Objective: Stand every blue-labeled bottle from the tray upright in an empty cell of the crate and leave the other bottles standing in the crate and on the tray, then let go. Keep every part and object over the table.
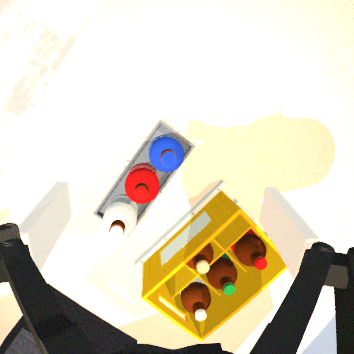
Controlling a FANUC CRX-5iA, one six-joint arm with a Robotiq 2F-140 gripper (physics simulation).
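Places are measured from the arm's base along level axes (x ahead, y left, z up), in millimetres.
Pixels of known places: gripper, fingertip midpoint: [166, 202].
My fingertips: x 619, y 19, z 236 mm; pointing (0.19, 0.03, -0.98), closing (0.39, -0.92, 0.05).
Behind a point stands the place of what it marks.
A blue-labeled bottle [166, 153] {x 626, y -2, z -85 mm} stands at the upper right end of the grey tray [111, 198] {x 458, y 58, z -239 mm}. A red bottle [142, 184] {x 551, y 13, z -101 mm} stands in the tray's middle, and a white bottle [120, 214] {x 469, y 27, z -126 mm} at its lower left end. The yellow crate [156, 278] {x 380, y -93, z -89 mm} is below and to the right. Inside it stand brown bottles with a white cap [200, 314] {x 334, y -221, z -82 mm}, a cream cap [202, 266] {x 446, y -168, z -82 mm}, a green cap [229, 288] {x 419, y -250, z -82 mm} and a red cap [260, 263] {x 498, y -285, z -82 mm}. Which cells are empty is hard to tell fully. My gripper [166, 202] {x 619, y 19, z 236 mm} is wide open and empty, high above the tray and crate.
The crate's long wall with a pale panel [186, 238] {x 470, y -128, z -143 mm} faces the tray, with a narrow gap between them. A tan shadow [270, 150] {x 735, y -258, z -245 mm} falls on the pale table right of the tray. The table's edges are hard to make out in the glare.
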